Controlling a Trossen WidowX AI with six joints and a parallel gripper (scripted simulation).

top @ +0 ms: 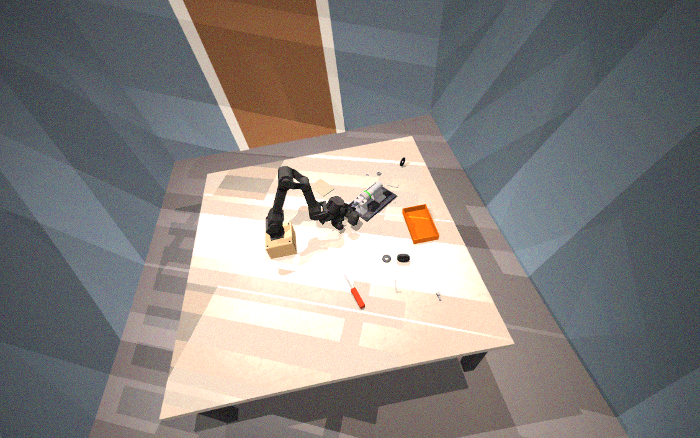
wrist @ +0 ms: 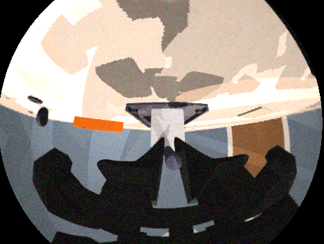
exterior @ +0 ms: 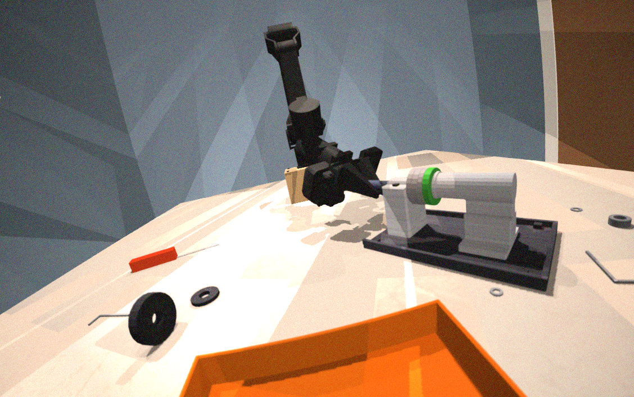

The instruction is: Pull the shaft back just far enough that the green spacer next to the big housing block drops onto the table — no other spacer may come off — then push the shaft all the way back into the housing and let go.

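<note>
The shaft lies 50 mm ahead of my gripper tip, 30 mm to the left of it and 20 mm above it. Round my gripper tip: orange tray (290 mm ahead, 150 mm to the right, 50 mm below); grey spacer (60 mm ahead, 40 mm to the left, 20 mm above); green spacer (80 mm ahead, 50 mm to the left, 20 mm above).
</note>
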